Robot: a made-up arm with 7 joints.
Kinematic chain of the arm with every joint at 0, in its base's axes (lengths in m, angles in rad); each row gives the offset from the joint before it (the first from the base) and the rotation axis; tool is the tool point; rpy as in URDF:
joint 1: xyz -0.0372 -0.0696 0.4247 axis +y
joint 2: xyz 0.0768 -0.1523 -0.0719 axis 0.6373 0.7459 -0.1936
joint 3: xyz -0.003 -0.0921 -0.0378 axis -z
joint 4: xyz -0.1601 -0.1 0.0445 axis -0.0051 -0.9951 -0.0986
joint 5: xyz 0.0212 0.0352 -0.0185 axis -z
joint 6: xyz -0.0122 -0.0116 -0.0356 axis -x
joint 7: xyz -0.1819 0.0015 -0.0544 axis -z
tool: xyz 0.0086 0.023 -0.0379 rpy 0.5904 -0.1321 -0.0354
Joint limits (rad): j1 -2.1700..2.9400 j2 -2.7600..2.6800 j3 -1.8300..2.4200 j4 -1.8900..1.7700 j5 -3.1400..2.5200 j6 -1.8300..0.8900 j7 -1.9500..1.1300
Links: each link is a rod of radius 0.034 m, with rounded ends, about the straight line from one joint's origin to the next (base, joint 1, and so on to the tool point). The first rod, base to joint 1, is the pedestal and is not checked.
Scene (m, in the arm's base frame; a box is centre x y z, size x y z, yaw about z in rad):
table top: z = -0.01
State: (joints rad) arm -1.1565 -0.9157 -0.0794 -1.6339 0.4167 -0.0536 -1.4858
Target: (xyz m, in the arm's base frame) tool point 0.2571 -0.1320 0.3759
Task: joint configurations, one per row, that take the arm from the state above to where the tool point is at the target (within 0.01 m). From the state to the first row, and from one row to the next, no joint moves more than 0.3 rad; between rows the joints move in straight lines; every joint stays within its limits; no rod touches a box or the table.
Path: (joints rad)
1: -1.3775 -0.9813 0.1539 -1.5693 0.5811 -0.1324 -1.4683
2: -1.5985 -1.0469 0.3872 -1.5047 0.7455 -0.2112 -1.4508
3: -1.8195 -1.1126 0.6206 -1.4402 0.9099 -0.2899 -1.4333

